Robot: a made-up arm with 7 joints.
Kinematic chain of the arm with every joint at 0, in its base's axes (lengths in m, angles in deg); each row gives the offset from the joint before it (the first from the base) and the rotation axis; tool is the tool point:
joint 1: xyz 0 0 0.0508 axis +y
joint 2: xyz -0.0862 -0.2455 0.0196 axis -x
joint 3: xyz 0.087 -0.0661 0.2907 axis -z
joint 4: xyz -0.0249 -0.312 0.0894 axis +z
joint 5: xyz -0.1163 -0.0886 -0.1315 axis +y
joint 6: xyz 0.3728 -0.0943 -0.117 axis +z
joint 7: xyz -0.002 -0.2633 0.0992 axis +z
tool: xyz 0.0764 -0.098 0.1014
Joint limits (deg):
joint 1: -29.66..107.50
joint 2: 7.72..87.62
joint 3: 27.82..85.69
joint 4: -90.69..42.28
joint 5: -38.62..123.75
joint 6: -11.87..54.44
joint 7: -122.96..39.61
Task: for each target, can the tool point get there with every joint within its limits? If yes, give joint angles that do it. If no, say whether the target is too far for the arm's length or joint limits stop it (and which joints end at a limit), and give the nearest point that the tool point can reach.
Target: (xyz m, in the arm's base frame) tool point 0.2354 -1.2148 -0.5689
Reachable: no: joint limits stop it (at a limit: joint 1, joint 2, joint 3, joint 6) | nearest point 0.2656 -1.0322 -0.3837 | short by 0.262 m
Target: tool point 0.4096 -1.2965 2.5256
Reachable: no: too far | nearest point 0.1810 -0.7050 1.1445 | short by 1.520 m
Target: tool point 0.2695 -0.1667 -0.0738
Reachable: no: joint limits stop it (at a limit: joint 1, joint 3, joint 4, joint 5, joint 6, joint 7) | nearest point 0.2720 -0.1238 -0.2360 | short by 0.168 m
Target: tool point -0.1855 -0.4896 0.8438
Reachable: yes | joints 72.38 21.56 60.49 -24.42 84.22 5.84 -90.09
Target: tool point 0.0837 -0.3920 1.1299
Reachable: yes | joints 61.00 19.84 79.66 -21.49 -18.64 15.27 -15.54
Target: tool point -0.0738 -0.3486 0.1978
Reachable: no: joint limits stop it (at a limit: joint 1, joint 3, joint 4, joint 5, joint 6, joint 7) | nearest point -0.2248 -0.4873 0.3191 | short by 0.238 m
